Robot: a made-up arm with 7 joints.
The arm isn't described. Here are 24 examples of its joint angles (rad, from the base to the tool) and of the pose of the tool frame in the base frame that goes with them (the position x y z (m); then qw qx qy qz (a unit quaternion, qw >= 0)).
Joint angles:
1: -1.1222 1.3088 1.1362 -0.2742 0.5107 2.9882 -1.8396
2: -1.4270 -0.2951 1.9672 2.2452 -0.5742 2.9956 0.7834
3: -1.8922 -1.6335 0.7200 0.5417 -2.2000 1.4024 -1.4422
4: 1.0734 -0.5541 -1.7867 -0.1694 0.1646 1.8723 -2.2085
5: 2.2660 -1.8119 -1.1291 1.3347 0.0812 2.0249 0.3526
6: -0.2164 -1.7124 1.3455 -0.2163 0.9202 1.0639 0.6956
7: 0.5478 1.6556 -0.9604 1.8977 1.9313 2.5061 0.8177
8: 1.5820 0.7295 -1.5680 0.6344 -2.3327 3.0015 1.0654
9: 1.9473 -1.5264 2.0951 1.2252 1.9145 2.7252 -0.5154
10: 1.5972 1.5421 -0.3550 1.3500 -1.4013 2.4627 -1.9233
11: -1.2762 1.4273 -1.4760 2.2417 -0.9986 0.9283 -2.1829
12: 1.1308 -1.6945 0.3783 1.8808 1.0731 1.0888 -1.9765
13: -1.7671 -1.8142 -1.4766 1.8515 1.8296 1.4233 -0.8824
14: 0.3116 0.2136 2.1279 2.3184 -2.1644 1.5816 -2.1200
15: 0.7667 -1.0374 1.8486 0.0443 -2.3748 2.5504 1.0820
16: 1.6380 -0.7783 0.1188 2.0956 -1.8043 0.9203 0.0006
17: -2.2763 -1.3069 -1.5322 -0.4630 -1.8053 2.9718 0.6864
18: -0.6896 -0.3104 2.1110 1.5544 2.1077 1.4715 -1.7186
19: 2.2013 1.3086 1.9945 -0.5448 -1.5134 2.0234 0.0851
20: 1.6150 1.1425 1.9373 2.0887 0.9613 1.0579 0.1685
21: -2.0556 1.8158 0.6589 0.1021 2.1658 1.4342 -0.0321
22: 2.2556 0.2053 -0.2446 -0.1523 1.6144 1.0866 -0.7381
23: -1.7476 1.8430 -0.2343 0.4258 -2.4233 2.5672 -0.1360
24: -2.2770 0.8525 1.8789 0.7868 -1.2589 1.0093 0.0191
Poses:
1: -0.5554 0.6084 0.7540 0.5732 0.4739 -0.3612 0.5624
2: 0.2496 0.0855 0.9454 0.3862 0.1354 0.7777 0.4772
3: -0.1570 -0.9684 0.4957 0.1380 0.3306 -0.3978 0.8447
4: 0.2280 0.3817 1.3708 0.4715 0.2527 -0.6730 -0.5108
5: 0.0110 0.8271 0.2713 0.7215 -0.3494 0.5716 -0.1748
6: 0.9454 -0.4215 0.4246 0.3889 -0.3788 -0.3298 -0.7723
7: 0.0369 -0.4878 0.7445 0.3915 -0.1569 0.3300 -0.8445
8: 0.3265 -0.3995 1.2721 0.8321 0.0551 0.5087 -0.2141
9: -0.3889 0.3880 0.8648 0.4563 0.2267 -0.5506 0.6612
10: 0.1970 -0.7056 0.9798 0.4811 0.6920 -0.3360 -0.4205
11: -0.6547 0.0297 0.6252 0.2471 -0.3071 -0.4547 0.7987
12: 0.0617 0.1961 0.1094 0.1164 0.7658 -0.6013 0.1960
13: -0.6116 -0.1393 0.4229 0.6351 -0.5634 0.3699 0.3774
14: -0.4578 0.0052 0.6743 0.2852 0.1651 -0.9061 0.2652
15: 0.6175 0.2838 1.2038 0.5116 -0.0127 0.5917 0.6228
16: -0.0905 0.5633 0.4313 0.6940 -0.6277 -0.0094 -0.3526
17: -0.3711 -0.6882 0.6252 0.2561 0.1635 -0.7030 0.6430
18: 0.0105 0.3349 1.0350 0.1625 -0.0669 0.9369 0.3021
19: 0.8563 -0.3257 0.7185 0.4383 -0.3203 -0.0311 -0.8392
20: -0.2843 -0.2520 0.4717 0.5110 -0.7395 0.4358 -0.0455
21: 0.4801 0.7755 0.3746 0.5195 -0.0507 0.8360 -0.1691
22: 0.1960 -0.1056 1.5111 0.0512 -0.2703 0.3003 0.9133
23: 0.2081 0.8148 0.4893 0.3494 0.2371 0.7381 0.5262
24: 0.6437 0.5195 1.0193 0.4952 0.1839 0.0657 -0.8466
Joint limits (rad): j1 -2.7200..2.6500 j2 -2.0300..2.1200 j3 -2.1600..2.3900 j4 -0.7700..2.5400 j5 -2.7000..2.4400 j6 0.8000..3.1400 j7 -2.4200..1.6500
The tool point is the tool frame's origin. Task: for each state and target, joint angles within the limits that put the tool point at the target. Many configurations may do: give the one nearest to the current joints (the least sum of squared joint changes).
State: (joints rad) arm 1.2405 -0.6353 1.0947 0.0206 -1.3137 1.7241 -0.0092
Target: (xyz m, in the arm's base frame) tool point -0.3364 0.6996 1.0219
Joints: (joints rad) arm 1.8093 -1.0196 0.9743 0.8138 -1.4361 1.8104 -0.0273
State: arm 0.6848 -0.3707 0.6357 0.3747 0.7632 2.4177 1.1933
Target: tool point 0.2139 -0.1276 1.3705
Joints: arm 0.1938 0.0210 0.2529 0.4453 0.7608 2.7223 1.2213
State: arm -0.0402 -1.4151 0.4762 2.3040 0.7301 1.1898 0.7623
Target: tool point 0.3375 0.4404 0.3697
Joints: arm 0.4516 -1.2221 0.9318 1.7813 0.6031 1.1598 0.7467
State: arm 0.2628 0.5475 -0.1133 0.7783 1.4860 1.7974 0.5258
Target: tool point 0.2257 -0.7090 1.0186
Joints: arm 1.0800 1.1579 -0.9303 0.9917 1.3769 1.7707 0.5648
